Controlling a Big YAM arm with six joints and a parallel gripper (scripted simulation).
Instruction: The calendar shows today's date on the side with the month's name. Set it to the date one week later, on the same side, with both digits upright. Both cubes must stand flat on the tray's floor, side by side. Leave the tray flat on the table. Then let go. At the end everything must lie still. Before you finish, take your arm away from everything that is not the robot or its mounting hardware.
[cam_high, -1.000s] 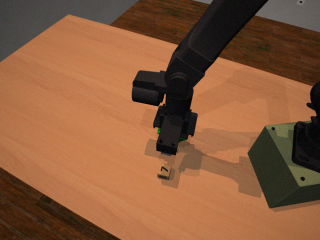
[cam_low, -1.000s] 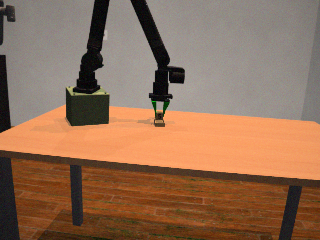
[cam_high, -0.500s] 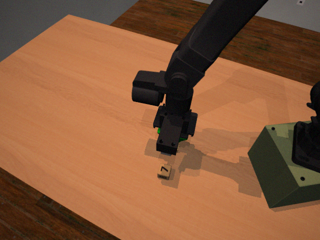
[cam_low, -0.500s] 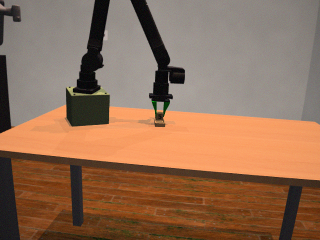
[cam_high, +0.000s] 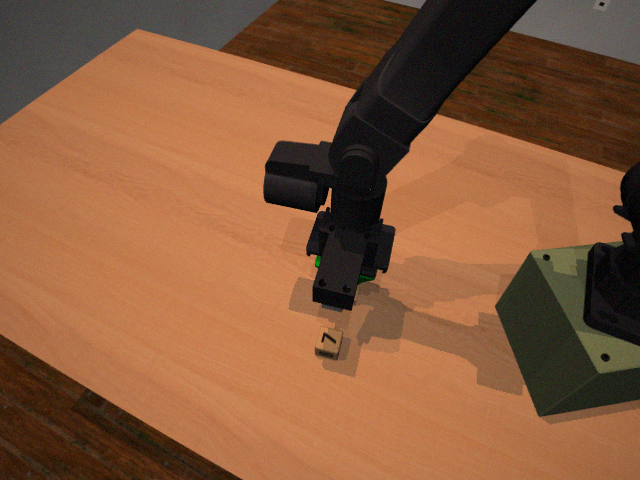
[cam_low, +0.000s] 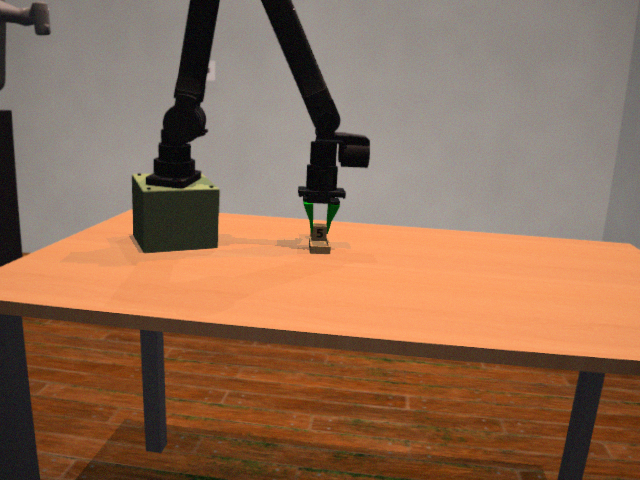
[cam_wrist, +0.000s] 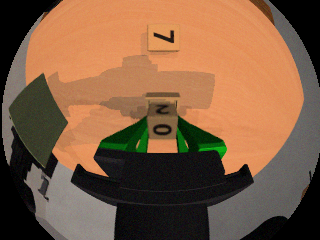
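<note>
The tray lies 3 cm below my hand and 2 cm to the right of it.
</note>
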